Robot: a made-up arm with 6 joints. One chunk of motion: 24 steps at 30 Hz.
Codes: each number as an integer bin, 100 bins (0 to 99) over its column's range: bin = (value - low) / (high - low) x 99, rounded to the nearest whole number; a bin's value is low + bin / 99 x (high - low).
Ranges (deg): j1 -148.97..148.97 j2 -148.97..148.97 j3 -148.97..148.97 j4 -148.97..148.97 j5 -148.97..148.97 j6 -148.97..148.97
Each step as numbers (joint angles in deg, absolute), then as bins.
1 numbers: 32.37 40.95 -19.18 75.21 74.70 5.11
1 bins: 60 63 43 74 74 51
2 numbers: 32.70 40.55 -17.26 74.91 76.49 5.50
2 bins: 60 63 44 74 75 51
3 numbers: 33.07 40.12 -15.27 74.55 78.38 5.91
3 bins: 60 63 44 74 76 51
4 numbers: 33.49 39.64 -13.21 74.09 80.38 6.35
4 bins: 61 63 45 74 76 52
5 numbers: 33.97 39.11 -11.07 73.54 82.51 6.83
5 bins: 61 62 46 74 77 52
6 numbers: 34.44 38.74 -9.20 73.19 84.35 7.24
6 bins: 61 62 46 74 78 52
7 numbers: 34.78 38.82 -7.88 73.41 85.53 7.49
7 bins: 61 62 47 74 78 52
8 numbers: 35.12 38.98 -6.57 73.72 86.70 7.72
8 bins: 61 62 47 74 78 52
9 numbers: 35.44 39.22 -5.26 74.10 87.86 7.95
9 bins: 61 63 48 74 79 52
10 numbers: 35.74 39.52 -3.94 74.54 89.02 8.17
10 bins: 61 63 48 74 79 52
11 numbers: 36.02 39.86 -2.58 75.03 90.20 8.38
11 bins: 61 63 49 74 79 52
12 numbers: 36.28 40.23 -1.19 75.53 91.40 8.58
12 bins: 62 63 49 75 80 52
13 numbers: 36.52 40.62 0.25 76.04 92.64 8.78
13 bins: 62 63 50 75 80 52
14 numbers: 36.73 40.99 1.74 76.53 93.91 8.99
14 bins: 62 63 50 75 81 52
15 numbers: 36.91 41.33 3.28 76.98 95.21 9.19
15 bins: 62 63 51 75 81 53
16 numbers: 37.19 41.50 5.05 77.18 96.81 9.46
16 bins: 62 63 51 75 82 53
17 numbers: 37.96 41.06 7.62 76.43 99.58 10.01
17 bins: 62 63 52 75 83 53
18 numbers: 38.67 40.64 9.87 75.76 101.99 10.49
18 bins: 62 63 53 75 83 53
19 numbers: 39.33 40.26 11.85 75.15 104.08 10.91
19 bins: 63 63 53 74 84 53
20 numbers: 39.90 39.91 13.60 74.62 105.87 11.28
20 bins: 63 63 54 74 85 53
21 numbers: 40.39 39.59 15.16 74.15 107.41 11.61
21 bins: 63 63 55 74 85 53
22 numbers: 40.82 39.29 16.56 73.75 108.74 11.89
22 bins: 63 63 55 74 86 53
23 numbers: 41.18 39.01 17.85 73.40 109.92 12.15
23 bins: 63 62 55 74 86 54
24 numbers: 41.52 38.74 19.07 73.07 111.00 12.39
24 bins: 63 62 56 74 86 54
